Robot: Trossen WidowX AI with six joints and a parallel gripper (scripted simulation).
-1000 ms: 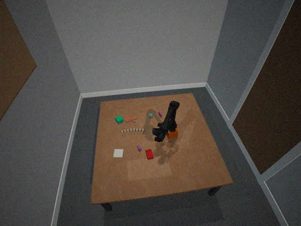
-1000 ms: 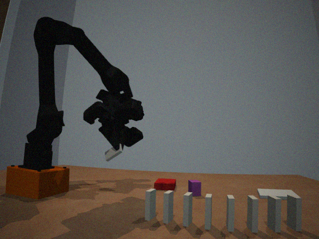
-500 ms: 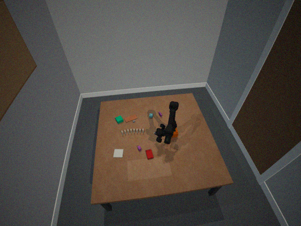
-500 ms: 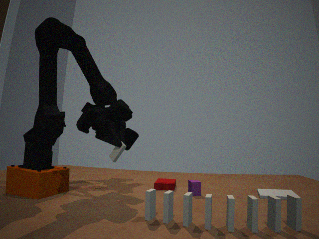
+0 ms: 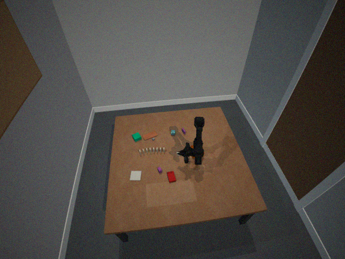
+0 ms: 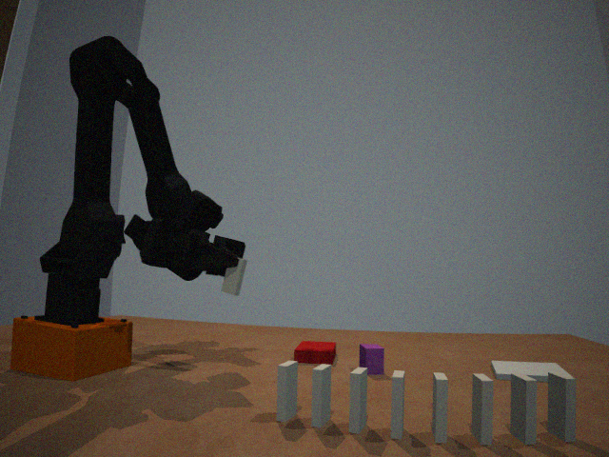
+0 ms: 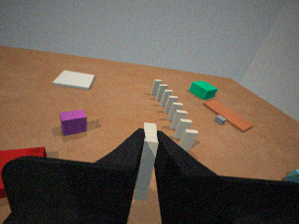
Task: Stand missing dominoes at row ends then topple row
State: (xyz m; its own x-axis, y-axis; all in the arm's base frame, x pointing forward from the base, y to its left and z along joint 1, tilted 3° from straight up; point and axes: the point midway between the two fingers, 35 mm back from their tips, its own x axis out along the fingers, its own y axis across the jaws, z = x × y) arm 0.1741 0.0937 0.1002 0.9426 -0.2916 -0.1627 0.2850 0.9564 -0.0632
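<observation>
The red block is 15 cm to the left of my gripper tip, 14 cm below it and 8 cm ahead of it. Round my gripper tip: small grey piece 32 cm to the right, 20 cm ahead, 14 cm below; then teal cube 37 cm to the right, 14 cm below, 2 cm behind; then purple cube 17 cm ahead, 13 cm below, 7 cm to the left.
</observation>
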